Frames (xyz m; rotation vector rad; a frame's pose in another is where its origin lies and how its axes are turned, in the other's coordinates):
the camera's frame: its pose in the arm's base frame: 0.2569 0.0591 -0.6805 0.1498 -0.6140 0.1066
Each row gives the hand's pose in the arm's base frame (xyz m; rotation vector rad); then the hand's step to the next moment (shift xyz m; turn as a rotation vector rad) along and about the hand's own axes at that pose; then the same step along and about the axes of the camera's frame.
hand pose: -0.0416 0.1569 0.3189 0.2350 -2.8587 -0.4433
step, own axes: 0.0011 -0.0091 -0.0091 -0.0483 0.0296 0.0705
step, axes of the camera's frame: 0.0047 -0.0108 0.0052 -0.0152 0.0452 -0.0769
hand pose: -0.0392 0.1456 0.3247 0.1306 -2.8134 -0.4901
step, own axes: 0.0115 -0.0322 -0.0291 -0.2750 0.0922 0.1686
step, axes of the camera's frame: 0.0073 -0.0382 0.0224 0.0693 0.1236 -0.3041
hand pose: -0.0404 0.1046 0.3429 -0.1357 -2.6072 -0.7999
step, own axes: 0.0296 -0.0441 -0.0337 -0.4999 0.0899 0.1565
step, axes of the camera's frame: -0.0143 -0.0502 0.0352 0.1900 0.0817 -0.4896
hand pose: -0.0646 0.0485 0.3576 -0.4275 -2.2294 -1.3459
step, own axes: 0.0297 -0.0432 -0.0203 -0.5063 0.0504 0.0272
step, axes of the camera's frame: -0.0396 -0.0319 0.0241 0.2076 -0.0497 -0.4627
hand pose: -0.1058 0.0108 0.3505 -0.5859 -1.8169 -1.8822
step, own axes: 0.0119 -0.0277 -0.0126 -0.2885 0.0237 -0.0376
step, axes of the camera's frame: -0.0308 -0.0100 0.0040 0.1099 -0.0807 -0.2581
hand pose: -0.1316 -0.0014 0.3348 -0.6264 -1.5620 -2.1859
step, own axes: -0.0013 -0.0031 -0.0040 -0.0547 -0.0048 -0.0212
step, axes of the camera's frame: -0.0036 -0.0030 -0.0023 0.0081 -0.0258 -0.0523
